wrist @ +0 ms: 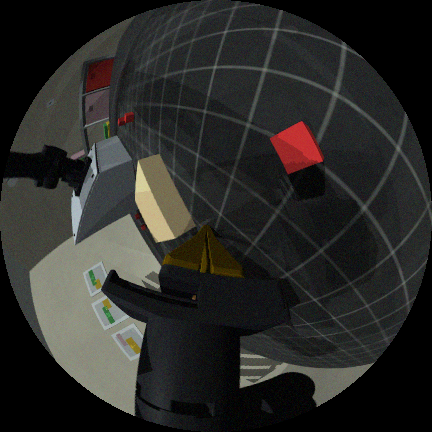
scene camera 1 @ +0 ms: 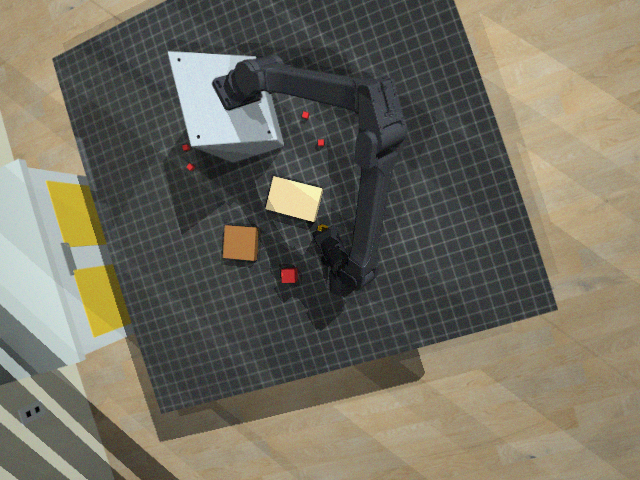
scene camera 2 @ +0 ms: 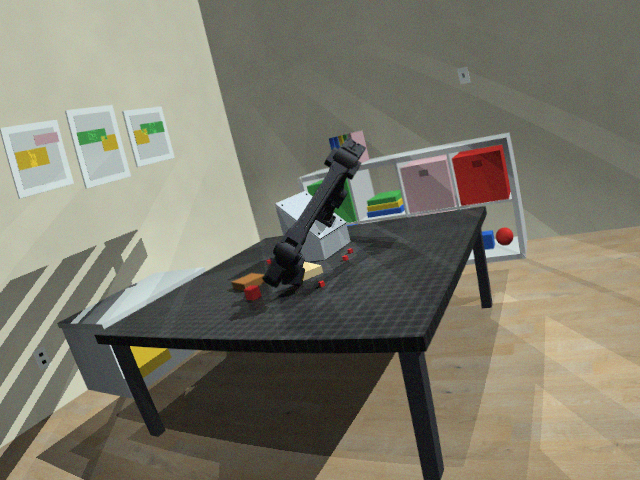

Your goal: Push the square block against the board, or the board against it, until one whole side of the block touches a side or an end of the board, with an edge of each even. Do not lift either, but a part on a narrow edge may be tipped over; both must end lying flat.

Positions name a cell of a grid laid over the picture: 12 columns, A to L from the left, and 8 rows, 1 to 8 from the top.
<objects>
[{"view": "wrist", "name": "my gripper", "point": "F5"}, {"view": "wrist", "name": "pale tan board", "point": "E5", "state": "on the table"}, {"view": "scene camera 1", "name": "pale tan board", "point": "F4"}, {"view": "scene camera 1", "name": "brown square block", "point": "E5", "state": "on the table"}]
</objects>
